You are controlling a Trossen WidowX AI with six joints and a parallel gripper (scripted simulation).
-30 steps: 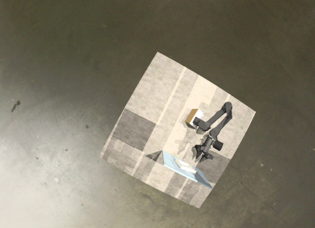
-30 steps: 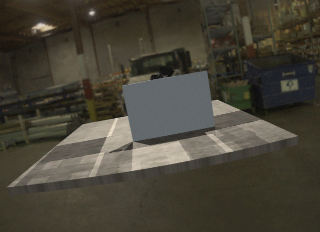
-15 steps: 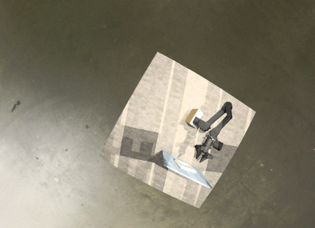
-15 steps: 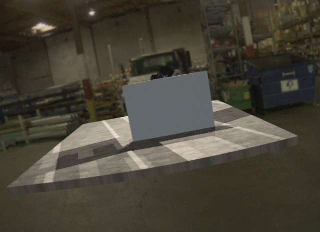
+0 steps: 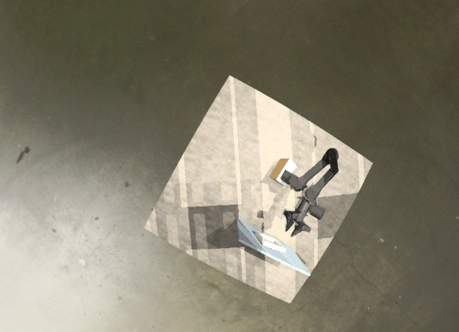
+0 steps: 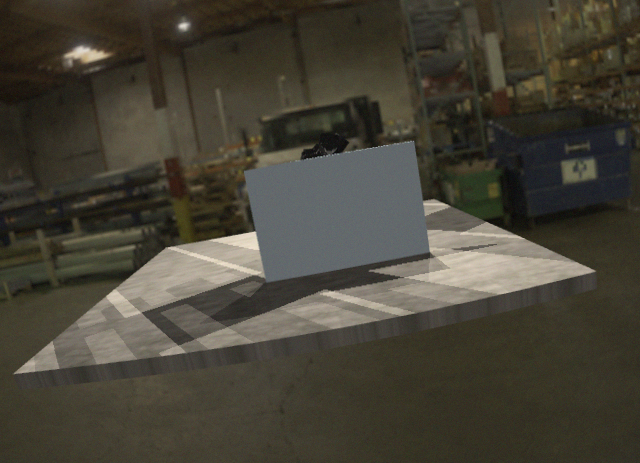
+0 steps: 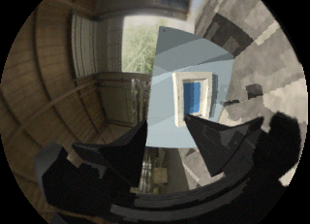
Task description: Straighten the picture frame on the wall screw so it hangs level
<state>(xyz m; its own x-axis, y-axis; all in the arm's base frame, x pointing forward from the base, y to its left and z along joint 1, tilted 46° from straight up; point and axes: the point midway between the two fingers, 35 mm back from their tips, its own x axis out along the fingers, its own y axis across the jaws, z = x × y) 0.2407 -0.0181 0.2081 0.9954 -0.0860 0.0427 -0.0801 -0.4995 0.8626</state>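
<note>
The picture frame lies 13 cm ahead of my gripper tip, 2 cm to the right of it and 11 cm below it. Round my gripper tip: pale blue wall panel 14 cm ahead, 1 cm to the right, 13 cm below.
</note>
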